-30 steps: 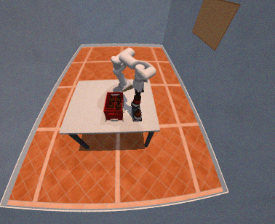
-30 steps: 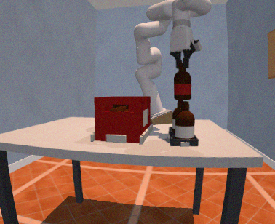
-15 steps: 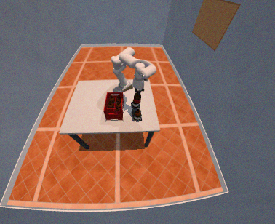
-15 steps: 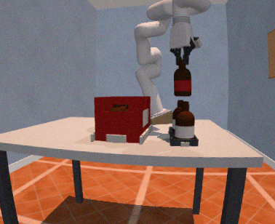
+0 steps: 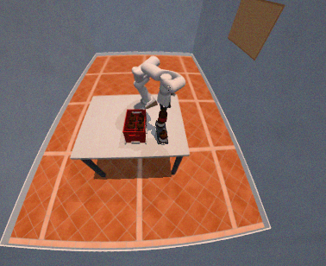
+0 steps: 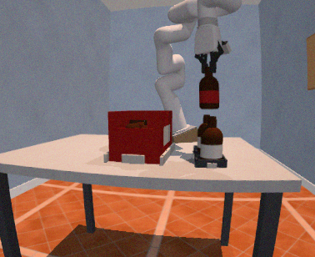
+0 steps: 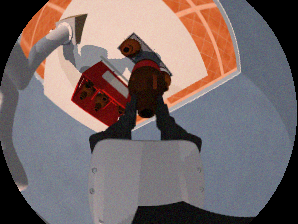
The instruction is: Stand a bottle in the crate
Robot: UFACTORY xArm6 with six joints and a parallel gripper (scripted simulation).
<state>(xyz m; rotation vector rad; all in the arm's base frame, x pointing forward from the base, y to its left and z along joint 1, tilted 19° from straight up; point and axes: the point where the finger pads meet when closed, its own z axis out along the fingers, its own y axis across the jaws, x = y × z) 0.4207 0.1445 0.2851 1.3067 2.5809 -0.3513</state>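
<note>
Right now my hand is 7 cm above the brown bottle. From my hand the other things lie so: red crate 7 cm behind, 24 cm to the right, 25 cm below; then tray 32 cm below.
</note>
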